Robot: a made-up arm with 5 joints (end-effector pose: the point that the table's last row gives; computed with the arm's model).
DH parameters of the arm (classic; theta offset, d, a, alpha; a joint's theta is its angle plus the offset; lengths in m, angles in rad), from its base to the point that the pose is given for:
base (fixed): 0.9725 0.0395 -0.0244 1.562
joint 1: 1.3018 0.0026 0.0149 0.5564
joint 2: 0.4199 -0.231 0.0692 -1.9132
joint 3: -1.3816 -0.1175 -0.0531 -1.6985
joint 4: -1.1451 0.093 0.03 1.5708
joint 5: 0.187 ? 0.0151 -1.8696
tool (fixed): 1.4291 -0.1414 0 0
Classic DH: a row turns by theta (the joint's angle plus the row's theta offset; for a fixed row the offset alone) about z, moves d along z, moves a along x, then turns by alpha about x.
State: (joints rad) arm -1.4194 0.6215 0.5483 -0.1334 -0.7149
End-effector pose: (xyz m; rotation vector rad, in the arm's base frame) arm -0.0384 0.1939 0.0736 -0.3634 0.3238 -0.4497
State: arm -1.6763 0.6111 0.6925 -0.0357 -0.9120
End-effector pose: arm -0.0341 0.2195 0.0087 -0.4756 0.4002 -0.2900
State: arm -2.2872 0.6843 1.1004 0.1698 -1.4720
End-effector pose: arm -0.0872 0.2207 -0.1471 -0.5790 0.7454 0.0100
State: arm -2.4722 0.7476 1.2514 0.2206 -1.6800
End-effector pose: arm -0.1144 0.2080 -0.1845 -0.5578 0.8681 0.0647
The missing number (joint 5, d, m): -0.1116
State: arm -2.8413 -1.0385 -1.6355 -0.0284 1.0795
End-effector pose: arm -0.0516 0.1189 0.0064 0.7610 -0.8943 0.4536
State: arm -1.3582 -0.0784 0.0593 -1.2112 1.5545
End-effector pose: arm -0.1450 0.3254 0.2604 2.4922 -0.6020 1.1952
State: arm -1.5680 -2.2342 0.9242 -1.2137 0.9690
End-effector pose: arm -0.2244 0.1974 0.2178 -2.1033 -1.8263 1.4366
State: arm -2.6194 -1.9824 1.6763 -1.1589 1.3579
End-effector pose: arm -0.0771 0.3048 0.0767 -1.3256 -0.9670 2.3252
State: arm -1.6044 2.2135 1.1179 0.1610 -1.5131
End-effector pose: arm 0.0590 0.1586 0.2859 0.9625 -0.6931 -0.4828
